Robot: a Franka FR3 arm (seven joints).
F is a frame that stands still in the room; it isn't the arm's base.
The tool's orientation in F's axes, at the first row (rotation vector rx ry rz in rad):
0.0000 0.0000 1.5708
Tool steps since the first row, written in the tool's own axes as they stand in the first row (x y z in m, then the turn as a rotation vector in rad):
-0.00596 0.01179 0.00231 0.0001 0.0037 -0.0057
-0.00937 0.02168 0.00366 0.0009 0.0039 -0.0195
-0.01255 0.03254 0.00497 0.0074 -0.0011 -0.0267
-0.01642 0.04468 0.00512 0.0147 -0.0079 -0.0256
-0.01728 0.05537 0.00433 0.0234 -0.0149 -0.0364
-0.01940 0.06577 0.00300 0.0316 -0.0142 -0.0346
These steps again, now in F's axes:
-0.01179 -0.00596 0.00231 -0.0037 0.0001 -0.0057
-0.02168 -0.00937 0.00366 -0.0039 0.0009 -0.0195
-0.03254 -0.01255 0.00497 0.0011 0.0074 -0.0267
-0.04468 -0.01642 0.00512 0.0079 0.0147 -0.0256
-0.05537 -0.01728 0.00433 0.0149 0.0234 -0.0364
-0.06577 -0.01940 0.00300 0.0142 0.0316 -0.0346

